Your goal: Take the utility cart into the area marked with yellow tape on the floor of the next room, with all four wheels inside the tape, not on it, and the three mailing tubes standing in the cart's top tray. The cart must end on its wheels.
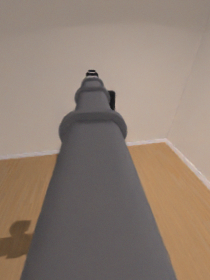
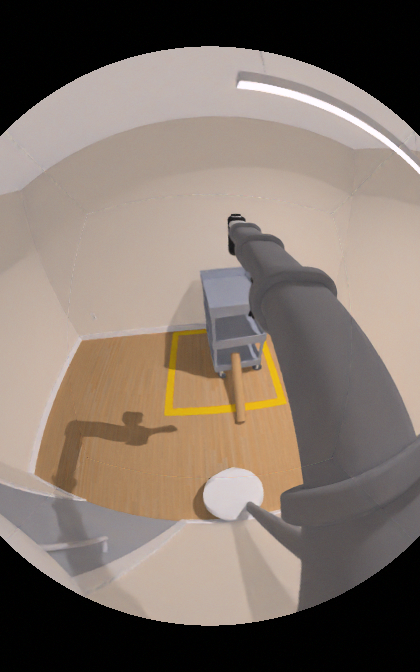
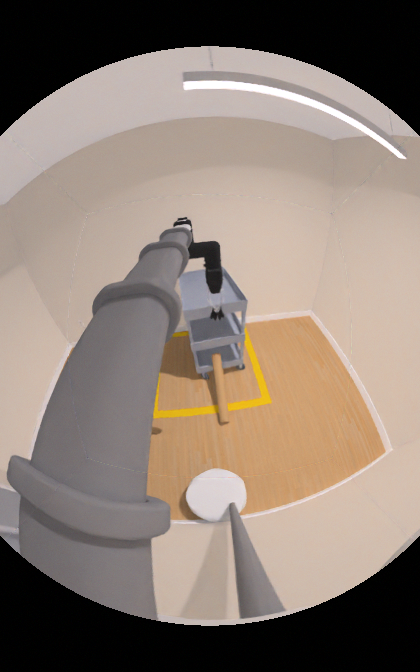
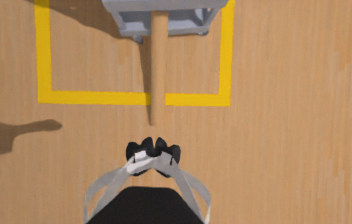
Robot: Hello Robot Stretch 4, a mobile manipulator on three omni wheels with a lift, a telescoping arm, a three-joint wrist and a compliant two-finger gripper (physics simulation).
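Places are measured from the robot's base along level axes (x left, y back, z up), in metres.
Pixels of known places: gripper, between the fingertips: (image 4: 153,149).
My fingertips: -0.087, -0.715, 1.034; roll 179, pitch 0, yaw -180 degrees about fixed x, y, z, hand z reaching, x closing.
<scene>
Behind a point stands the place of what it marks, as x, y, z.
The grey-blue utility cart (image 2: 227,290) (image 3: 196,295) (image 4: 135,5) {0.022, -1.106, 0.474} stands upright by the far wall. Its two near wheels are inside the yellow tape (image 2: 172,370) (image 3: 187,413) (image 4: 100,98) {0.256, -0.746, -0.028}; the far wheels are hidden. One brown mailing tube (image 2: 238,387) (image 3: 219,387) (image 4: 159,60) {-0.078, -0.966, 0.207} slants out of the cart's bottom tray, crosses above the near tape line and has its near end low outside it. No tube shows in the visible part of the top tray. The other two tubes do not show. My gripper (image 3: 216,317) (image 4: 153,149) {-0.087, -0.715, 1.035} is shut and empty, pointing down on the near side of the cart.
A round white disc (image 2: 233,492) (image 3: 216,495) with a grey pole is near the near wall. My grey arm (image 1: 95,200) {0.000, -0.129, 1.460} (image 2: 345,380) (image 3: 95,380) reaches over the room and hides part of it. Walls stand behind and beside the cart. Grey floor (image 2: 30,515) shows at the lower left.
</scene>
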